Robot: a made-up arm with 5 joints. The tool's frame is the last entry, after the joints. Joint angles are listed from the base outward.
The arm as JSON. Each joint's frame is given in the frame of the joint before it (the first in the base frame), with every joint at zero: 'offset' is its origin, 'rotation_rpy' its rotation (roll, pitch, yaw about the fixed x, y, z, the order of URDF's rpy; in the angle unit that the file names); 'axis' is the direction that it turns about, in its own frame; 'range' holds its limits. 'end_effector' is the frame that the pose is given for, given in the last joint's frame.
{
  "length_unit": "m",
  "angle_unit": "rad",
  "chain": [
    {
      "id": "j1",
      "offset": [
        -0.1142,
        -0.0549,
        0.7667
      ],
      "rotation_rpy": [
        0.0,
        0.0,
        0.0
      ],
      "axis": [
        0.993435,
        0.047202,
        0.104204
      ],
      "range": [
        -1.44,
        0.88
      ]
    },
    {
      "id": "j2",
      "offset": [
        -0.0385,
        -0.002,
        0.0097
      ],
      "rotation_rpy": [
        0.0,
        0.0,
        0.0
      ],
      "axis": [
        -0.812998,
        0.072,
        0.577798
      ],
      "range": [
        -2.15,
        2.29
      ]
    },
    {
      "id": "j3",
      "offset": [
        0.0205,
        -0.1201,
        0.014
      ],
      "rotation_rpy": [
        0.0,
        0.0,
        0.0
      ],
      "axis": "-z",
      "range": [
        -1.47,
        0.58
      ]
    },
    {
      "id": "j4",
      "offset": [
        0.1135,
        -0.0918,
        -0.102
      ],
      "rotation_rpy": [
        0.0,
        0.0,
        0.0
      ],
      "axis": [
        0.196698,
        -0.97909,
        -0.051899
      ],
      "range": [
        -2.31,
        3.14
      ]
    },
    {
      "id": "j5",
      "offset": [
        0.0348,
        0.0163,
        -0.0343
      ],
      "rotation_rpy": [
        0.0,
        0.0,
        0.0
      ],
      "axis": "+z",
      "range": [
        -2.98,
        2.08
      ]
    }
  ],
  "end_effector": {
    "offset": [
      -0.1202,
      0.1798,
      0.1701
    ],
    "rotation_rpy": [
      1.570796,
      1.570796,
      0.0
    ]
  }
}
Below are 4 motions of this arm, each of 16 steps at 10 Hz.
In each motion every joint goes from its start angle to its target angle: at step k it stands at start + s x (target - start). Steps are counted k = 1, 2, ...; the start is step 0. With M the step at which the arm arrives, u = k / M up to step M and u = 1 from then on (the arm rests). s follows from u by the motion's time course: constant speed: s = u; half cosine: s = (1 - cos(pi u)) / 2; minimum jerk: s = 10 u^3 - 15 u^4 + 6 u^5.
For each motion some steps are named. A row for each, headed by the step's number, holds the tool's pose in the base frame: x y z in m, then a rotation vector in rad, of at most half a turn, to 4 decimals.
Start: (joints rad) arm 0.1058 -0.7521 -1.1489 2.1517 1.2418
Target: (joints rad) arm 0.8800 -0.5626 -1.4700 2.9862 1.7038
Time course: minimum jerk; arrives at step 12
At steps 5, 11, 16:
5: 0.0394 0.1304 0.5558 1.5567 -1.2032 0.8336
11: 0.0714 0.1908 0.7649 2.0360 -1.8578 0.2625
16: 0.0715 0.1906 0.7666 2.0402 -1.8615 0.2559

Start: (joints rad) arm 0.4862 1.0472 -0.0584 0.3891 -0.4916
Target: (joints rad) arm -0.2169 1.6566 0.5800 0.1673 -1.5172
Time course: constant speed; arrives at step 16
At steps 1, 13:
1: -0.0852 0.0373 0.8198 1.1463 0.8871 -0.8232
13: 0.1166 0.1631 0.7668 1.2842 -0.3061 -1.0382

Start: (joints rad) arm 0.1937 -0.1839 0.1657 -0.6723 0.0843
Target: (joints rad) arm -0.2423 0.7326 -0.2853 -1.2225 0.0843
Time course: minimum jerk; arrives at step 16
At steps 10, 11, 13, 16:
10: -0.0138 0.0194 0.7797 -0.3341 1.2717 -1.9787
11: -0.0205 0.0291 0.7613 -0.5123 1.1500 -2.0287
13: -0.0322 0.0360 0.7336 -0.7552 0.9678 -2.0902
16: -0.0371 0.0365 0.7229 -0.8445 0.8958 -2.1104

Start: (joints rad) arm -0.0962 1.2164 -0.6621 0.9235 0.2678
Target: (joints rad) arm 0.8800 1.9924 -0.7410 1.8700 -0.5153
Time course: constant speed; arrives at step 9
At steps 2, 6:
2: -0.1255 -0.1950 0.8340 0.0406 1.4040 0.2585
6: -0.1211 -0.1898 0.8084 0.5250 1.6004 0.6536

